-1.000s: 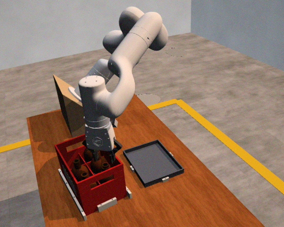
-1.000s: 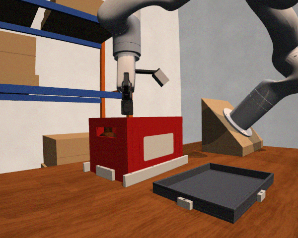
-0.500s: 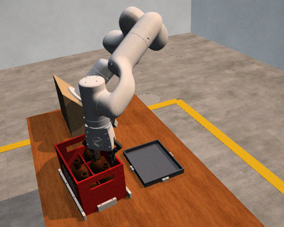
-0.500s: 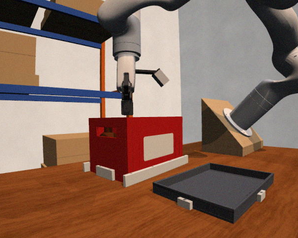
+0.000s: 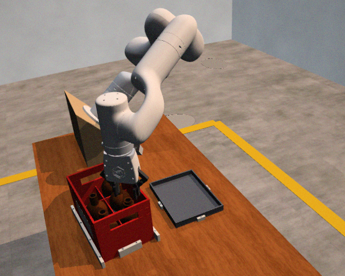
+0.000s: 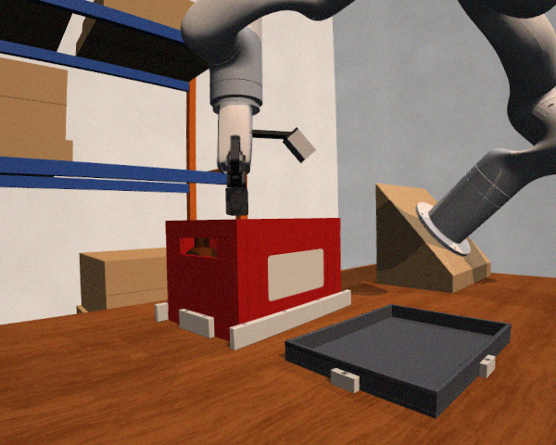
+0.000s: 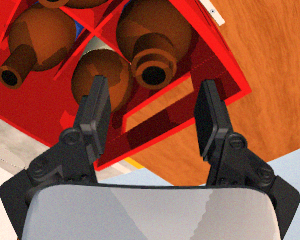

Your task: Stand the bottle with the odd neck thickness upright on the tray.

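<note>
The brown bottle lies 90 mm to the right of my hand and 110 mm below it. Round my hand: red crate 90 mm behind, 40 mm to the right, 110 mm below; dark grey tray 60 mm behind, 250 mm to the left, 190 mm below.
</note>
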